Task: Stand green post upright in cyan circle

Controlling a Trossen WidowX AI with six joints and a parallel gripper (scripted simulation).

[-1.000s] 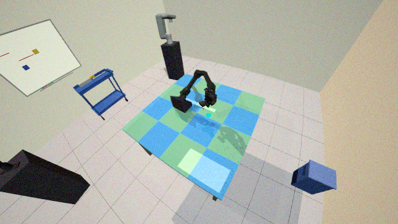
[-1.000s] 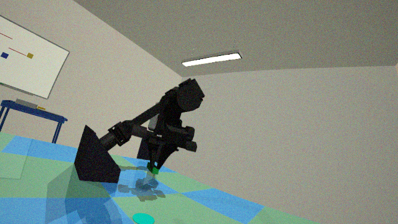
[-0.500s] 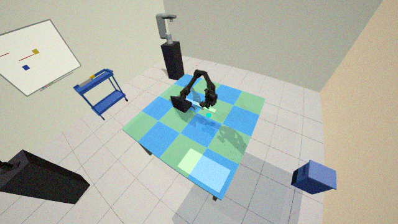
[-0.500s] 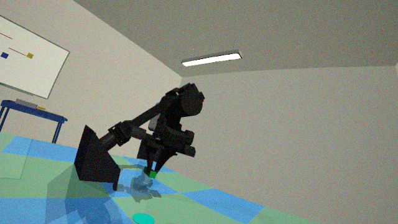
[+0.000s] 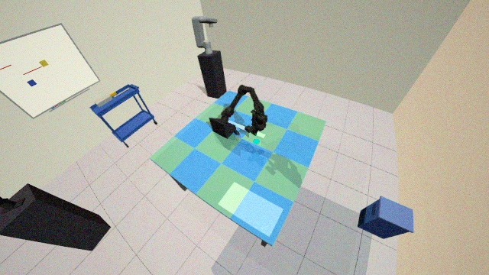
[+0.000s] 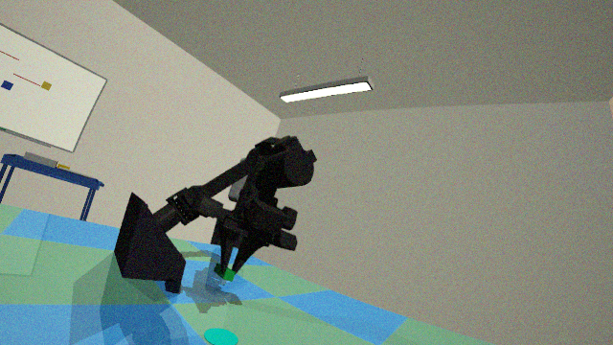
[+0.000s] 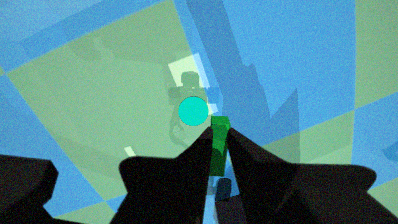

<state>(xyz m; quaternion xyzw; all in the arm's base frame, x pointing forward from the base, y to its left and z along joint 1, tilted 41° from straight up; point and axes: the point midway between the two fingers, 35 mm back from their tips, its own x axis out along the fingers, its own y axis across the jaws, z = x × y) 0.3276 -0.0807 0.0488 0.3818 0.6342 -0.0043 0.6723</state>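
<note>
Now: gripper tip 12 cm above the cyan circle and 3 cm to the right of it. The rest, counted from my gripper tip: green post: 2 cm behind, 1 cm to the left.
</note>
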